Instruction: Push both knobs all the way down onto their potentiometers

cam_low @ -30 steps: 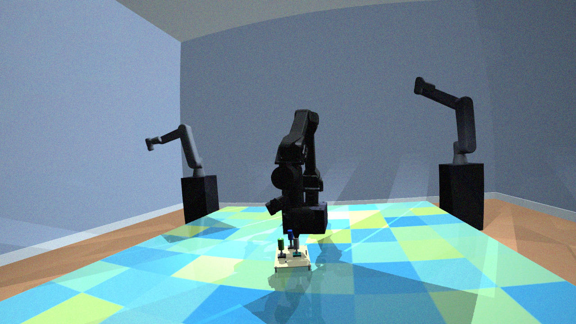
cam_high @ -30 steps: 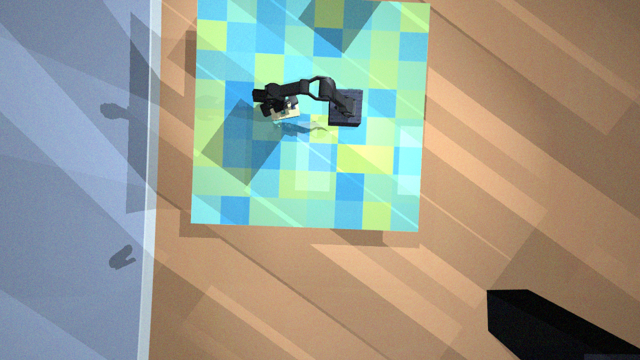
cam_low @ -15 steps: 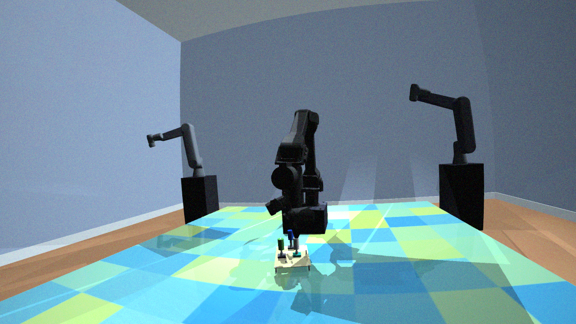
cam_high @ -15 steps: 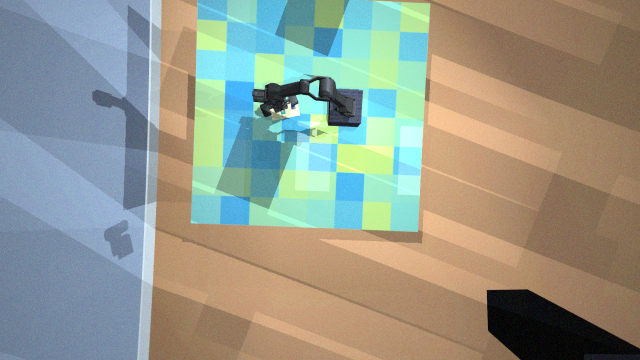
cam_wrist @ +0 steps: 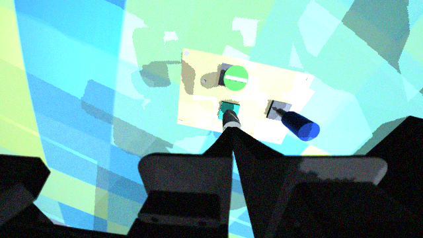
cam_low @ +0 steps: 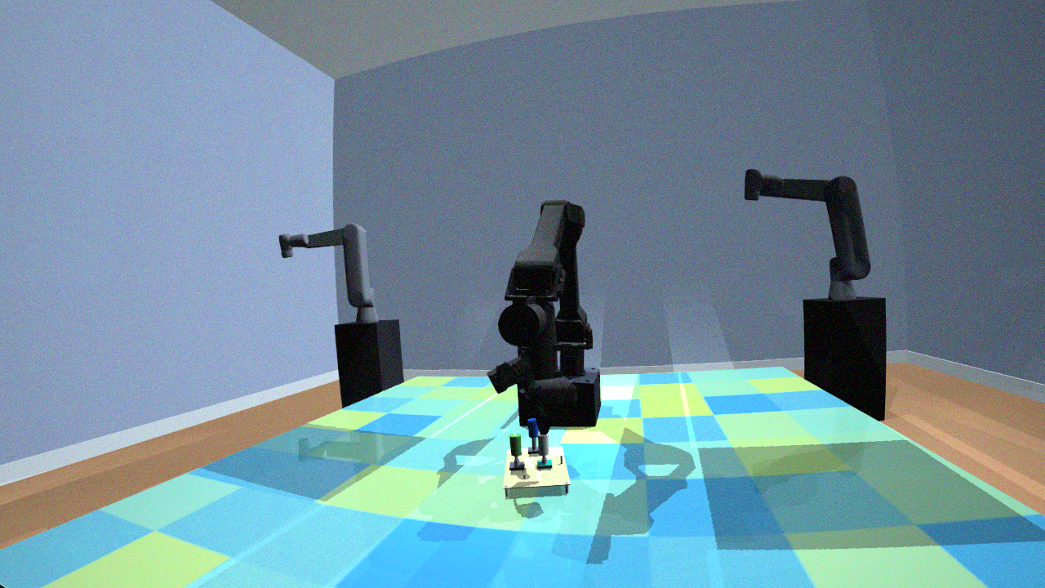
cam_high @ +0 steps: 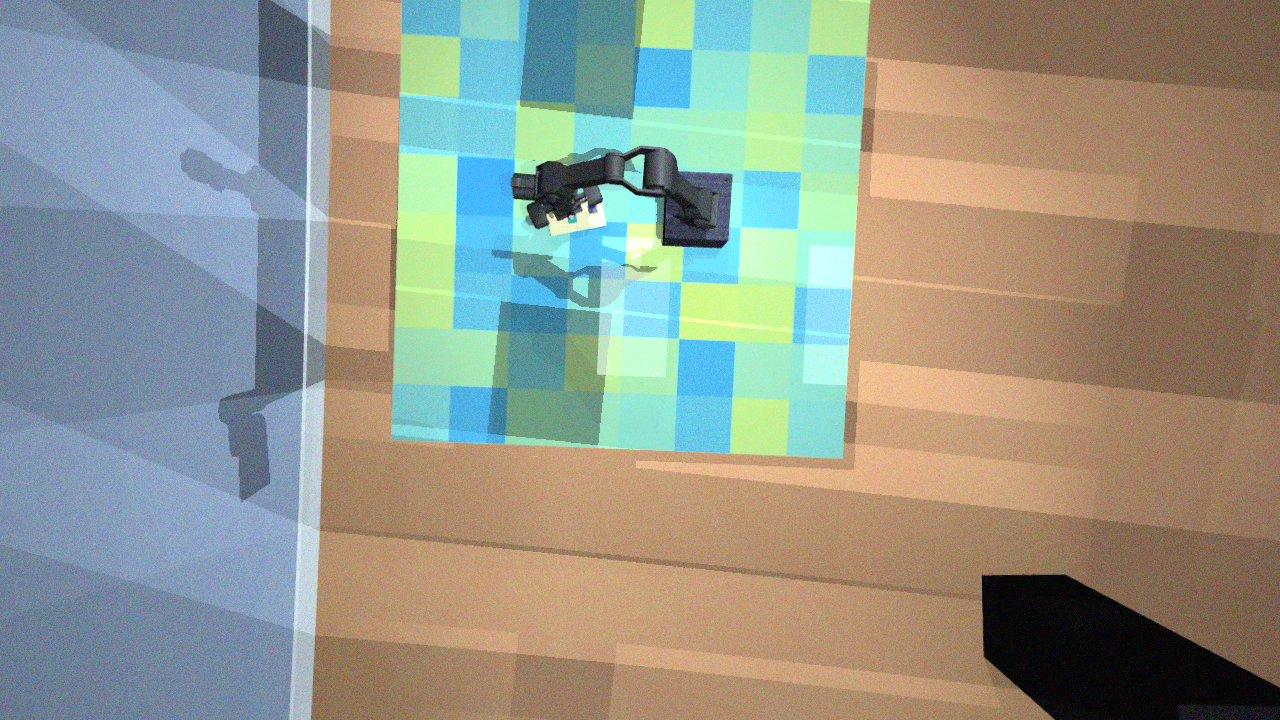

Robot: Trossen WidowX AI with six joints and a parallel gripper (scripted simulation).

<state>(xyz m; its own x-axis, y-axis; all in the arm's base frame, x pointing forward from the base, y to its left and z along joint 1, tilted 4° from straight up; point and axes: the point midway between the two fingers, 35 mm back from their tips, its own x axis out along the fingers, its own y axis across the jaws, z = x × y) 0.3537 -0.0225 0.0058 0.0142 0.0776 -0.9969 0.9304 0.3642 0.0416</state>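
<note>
The grey knob is 10 mm below my gripper tip. Round my gripper tip: green knob: 20 mm ahead, 40 mm to the right, 10 mm below; teal potentiometer: 30 mm below.
</note>
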